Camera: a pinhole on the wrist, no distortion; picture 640 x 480 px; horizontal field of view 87.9 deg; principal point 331.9 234.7 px. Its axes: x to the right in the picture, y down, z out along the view. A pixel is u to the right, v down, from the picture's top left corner.
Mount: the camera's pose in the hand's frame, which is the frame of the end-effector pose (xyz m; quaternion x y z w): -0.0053 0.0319 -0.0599 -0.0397 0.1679 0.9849 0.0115
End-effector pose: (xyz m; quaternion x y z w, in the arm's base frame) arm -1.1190 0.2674 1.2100 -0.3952 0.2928 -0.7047 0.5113
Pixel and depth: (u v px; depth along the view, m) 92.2 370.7 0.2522
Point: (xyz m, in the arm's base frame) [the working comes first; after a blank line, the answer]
In the camera's frame: -0.1821 0.1033 0.2522

-0.9425 0.1141 1.3530
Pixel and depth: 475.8 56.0 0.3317
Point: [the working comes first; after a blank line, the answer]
In the camera's frame: 0.1438 -0.1786 0.3317

-0.7837 0.3294 1.0060
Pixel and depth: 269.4 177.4 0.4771
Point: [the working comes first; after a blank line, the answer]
In the camera's frame: -0.0898 -0.0824 0.4771

-0.6809 0.1334 1.1957
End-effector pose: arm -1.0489 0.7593 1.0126 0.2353 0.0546 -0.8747 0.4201
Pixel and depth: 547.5 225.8 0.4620
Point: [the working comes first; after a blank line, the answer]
In the camera's frame: 0.3001 -0.0124 0.4620

-0.8422 0.7698 1.4933
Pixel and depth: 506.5 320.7 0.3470
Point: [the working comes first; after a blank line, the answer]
In the camera's frame: 0.1825 0.0899 0.3470

-0.9872 0.7893 1.3664
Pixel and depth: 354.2 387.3 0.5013
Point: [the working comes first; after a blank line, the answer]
In the camera's frame: 0.0337 0.2305 0.5013

-1.1954 0.6891 1.4775
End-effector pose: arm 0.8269 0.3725 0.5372 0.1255 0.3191 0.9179 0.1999
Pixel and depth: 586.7 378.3 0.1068
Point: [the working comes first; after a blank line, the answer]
In the camera's frame: 0.0820 0.0462 0.1068

0.9233 0.3380 0.5804
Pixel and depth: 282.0 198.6 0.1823
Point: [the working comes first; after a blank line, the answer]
In the camera's frame: -0.0274 -0.0198 0.1823

0.8254 0.3547 0.6906
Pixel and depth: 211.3 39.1 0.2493
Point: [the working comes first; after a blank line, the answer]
In the camera's frame: -0.0906 -0.1469 0.2493

0.7386 0.2953 0.8072
